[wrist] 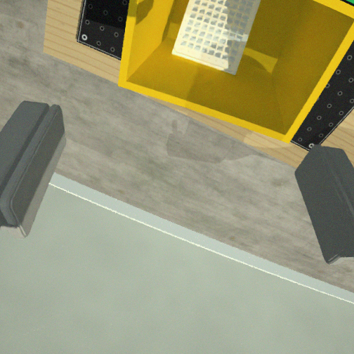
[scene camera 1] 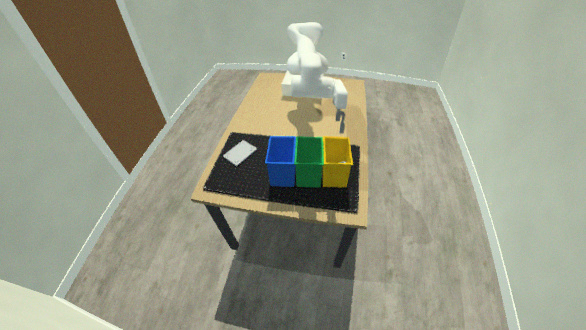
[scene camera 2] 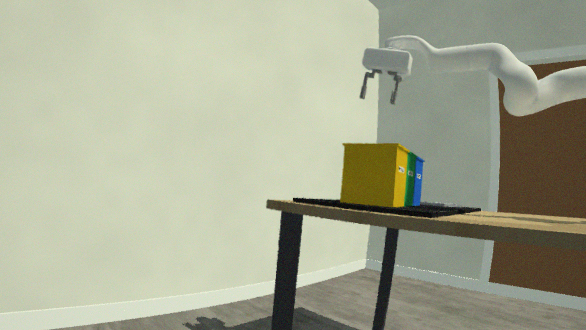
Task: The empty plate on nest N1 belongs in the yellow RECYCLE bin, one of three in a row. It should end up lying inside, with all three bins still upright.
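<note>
The yellow bin [scene camera 1: 336, 175] [scene camera 2: 370, 175] [wrist: 315, 65] stands upright at the right end of the row in scene camera 1. The white plate [scene camera 1: 343, 162] [wrist: 215, 37] is inside it; its grid of square wells shows in the wrist view. Its far end is cut off there, and I cannot tell whether it is flat or tilted. My gripper [scene camera 1: 341, 125] [scene camera 2: 377, 100] [wrist: 180, 190] is open and empty, well above the bin's rim and apart from it. A pale flat rectangle [scene camera 1: 240, 152] lies on the mat's left part; I cannot read any nest label.
The green bin [scene camera 1: 309, 175] [scene camera 2: 410, 187] and the blue bin [scene camera 1: 281, 175] [scene camera 2: 419, 185] stand upright in line beside the yellow one. All three stand on the black perforated mat [scene camera 1: 235, 180] [scene camera 2: 325, 201] on the wooden table [scene camera 1: 270, 105] [scene camera 2: 530, 230].
</note>
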